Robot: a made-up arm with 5 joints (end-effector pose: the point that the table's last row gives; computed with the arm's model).
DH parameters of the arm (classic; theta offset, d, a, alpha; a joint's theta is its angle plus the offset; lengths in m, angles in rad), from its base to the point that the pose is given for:
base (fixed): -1.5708 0.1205 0 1.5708
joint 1: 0 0.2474 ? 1.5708
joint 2: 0 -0.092 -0.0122 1.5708
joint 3: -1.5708 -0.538 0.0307 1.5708
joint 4: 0 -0.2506 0.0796 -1.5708
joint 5: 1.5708 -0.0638 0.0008 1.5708
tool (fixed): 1.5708 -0.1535 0 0
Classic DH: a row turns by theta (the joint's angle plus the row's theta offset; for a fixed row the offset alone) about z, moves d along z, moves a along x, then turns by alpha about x.
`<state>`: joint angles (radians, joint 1 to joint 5).
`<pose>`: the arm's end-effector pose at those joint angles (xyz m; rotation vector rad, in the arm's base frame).
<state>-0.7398 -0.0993 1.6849 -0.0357 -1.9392</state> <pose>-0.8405 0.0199 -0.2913 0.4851 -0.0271 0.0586</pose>
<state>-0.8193 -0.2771 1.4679 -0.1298 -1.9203</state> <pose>-0.7925 -0.0934 -0.3963 0.3681 -0.0991 0.1118</pose>
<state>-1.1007 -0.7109 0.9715 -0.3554 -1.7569</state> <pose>-0.5298 -0.1790 -0.6226 0.3798 -0.4494 0.0917</pose>
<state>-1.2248 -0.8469 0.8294 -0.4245 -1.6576</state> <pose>-0.4232 -0.1313 -0.6711 0.5036 -0.5942 0.0486</pose>
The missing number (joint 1, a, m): 0.0974
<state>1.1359 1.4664 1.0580 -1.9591 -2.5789</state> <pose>-0.3775 0.0264 -0.5298 -0.0068 0.3292 2.5498</pose>
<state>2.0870 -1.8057 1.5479 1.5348 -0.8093</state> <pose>-0.0285 0.0764 0.7981 -0.1555 -2.9343 -0.4378</pose>
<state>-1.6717 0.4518 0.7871 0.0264 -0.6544</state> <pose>-0.8878 0.1615 0.1005 1.7768 0.3611 -0.3426</pose>
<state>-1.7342 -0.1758 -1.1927 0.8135 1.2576</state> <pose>-0.8091 -0.2015 -0.0454 1.7015 0.7174 -0.1948</pose>
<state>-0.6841 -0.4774 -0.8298 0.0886 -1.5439</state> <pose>-0.6941 -0.7040 0.1476 -1.6768 -0.4624 0.0856</pose>
